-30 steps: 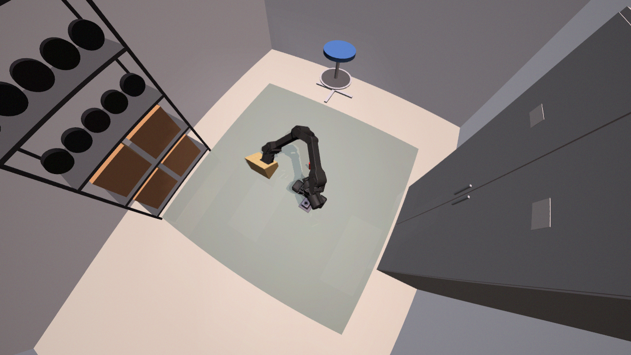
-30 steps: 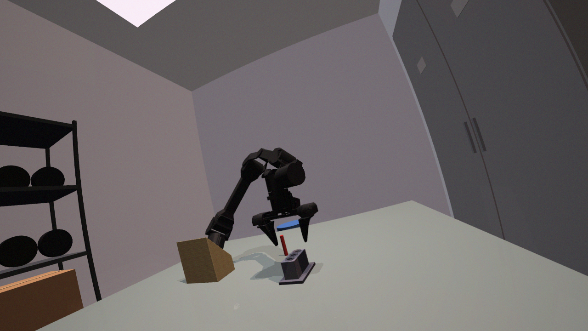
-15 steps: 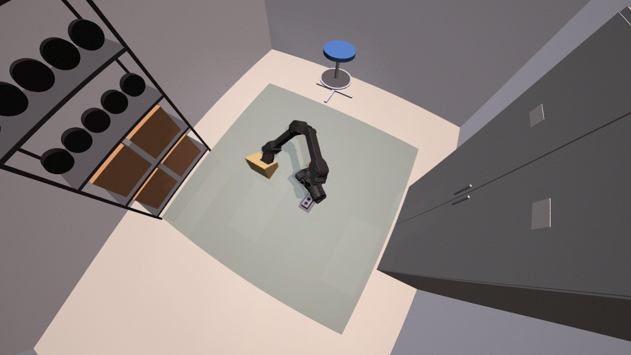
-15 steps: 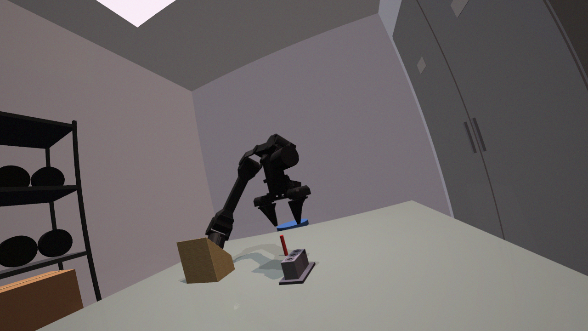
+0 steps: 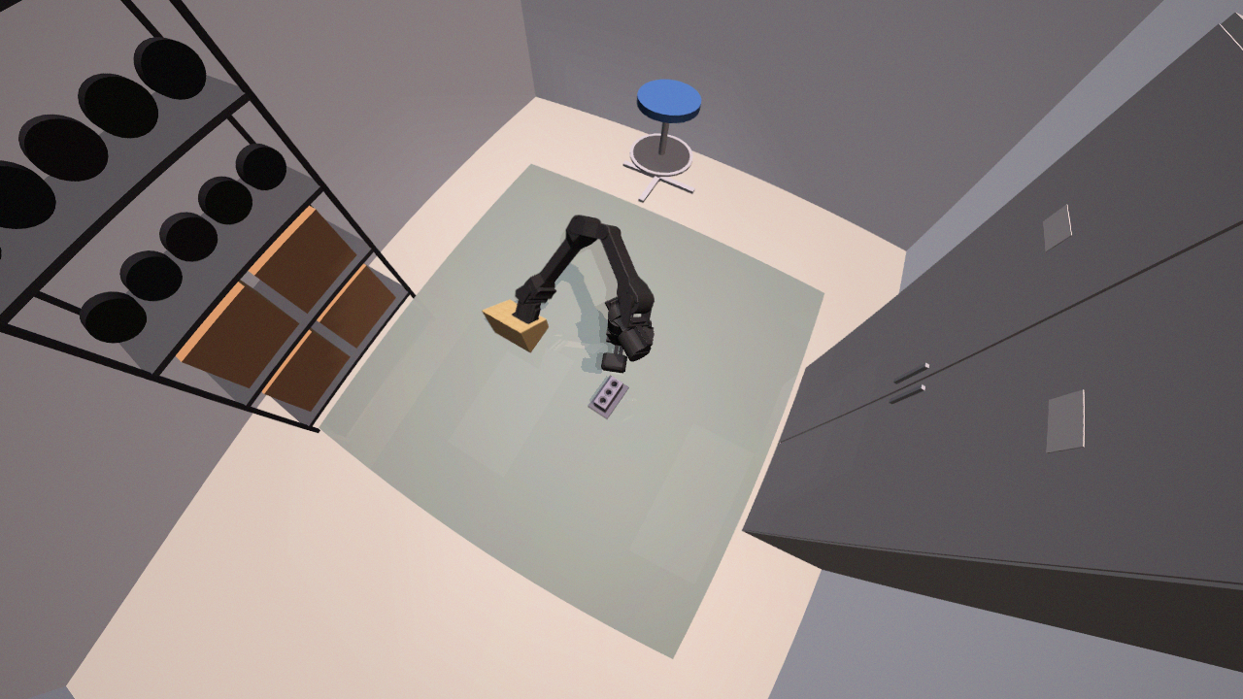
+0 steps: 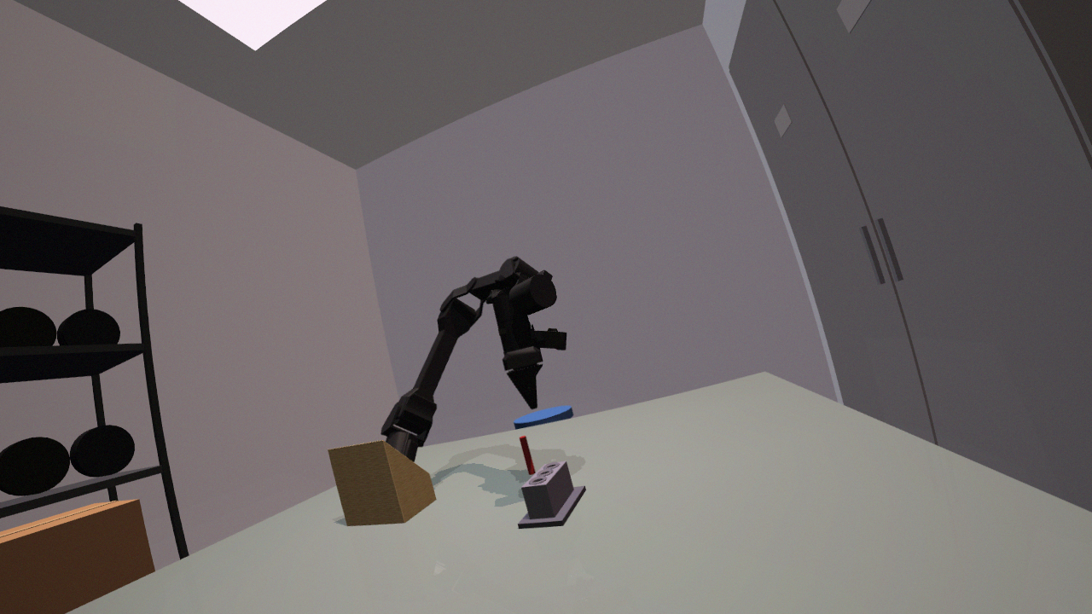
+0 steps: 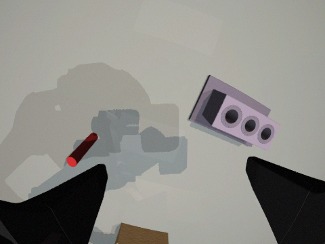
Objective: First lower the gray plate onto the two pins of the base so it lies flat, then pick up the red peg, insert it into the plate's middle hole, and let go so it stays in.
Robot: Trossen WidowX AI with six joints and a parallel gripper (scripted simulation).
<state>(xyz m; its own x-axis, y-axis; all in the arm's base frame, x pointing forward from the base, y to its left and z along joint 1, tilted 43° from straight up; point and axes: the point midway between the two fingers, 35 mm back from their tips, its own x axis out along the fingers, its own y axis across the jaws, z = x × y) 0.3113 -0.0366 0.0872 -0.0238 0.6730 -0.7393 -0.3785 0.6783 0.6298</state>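
My gripper tip is now 80 mm past the red peg, 100 mm to the right of it and 110 mm above it. From my gripper tip the other things lie so: gray plate (30 mm ahead, 100 mm to the right, 110 mm below).
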